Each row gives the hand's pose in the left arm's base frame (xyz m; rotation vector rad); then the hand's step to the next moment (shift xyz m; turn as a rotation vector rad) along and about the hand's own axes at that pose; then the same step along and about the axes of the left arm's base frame.
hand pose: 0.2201 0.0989 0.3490 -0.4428 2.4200 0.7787
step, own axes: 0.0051 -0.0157 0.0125 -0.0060 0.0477 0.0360
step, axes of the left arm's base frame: 0.0082 -0.0052 -0.0183 -0.0026 0.0600 -0.0003
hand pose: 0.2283 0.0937 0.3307 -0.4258 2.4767 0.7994
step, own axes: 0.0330 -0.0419 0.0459 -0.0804 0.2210 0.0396
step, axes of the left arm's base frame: 0.0074 -0.0091 -0.0694 -0.0144 0.2074 0.1168
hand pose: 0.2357 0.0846 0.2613 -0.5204 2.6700 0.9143
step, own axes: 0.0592 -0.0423 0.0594 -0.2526 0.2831 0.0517
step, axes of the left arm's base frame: -0.0275 -0.0082 -0.0894 0.1161 0.3031 0.2032
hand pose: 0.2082 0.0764 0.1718 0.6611 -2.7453 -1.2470
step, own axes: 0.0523 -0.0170 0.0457 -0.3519 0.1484 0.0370
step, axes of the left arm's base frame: -0.0515 0.0013 -0.0496 0.2577 0.2543 0.1271
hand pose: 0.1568 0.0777 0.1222 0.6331 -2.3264 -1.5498
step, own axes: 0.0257 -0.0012 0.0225 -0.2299 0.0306 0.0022
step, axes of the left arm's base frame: -0.0323 0.0048 -0.0102 0.1920 0.1266 0.0305
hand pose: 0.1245 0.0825 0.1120 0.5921 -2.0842 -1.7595
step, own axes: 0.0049 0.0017 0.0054 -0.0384 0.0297 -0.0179
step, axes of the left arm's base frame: -0.0071 0.0022 0.0008 0.0393 0.0093 0.0324
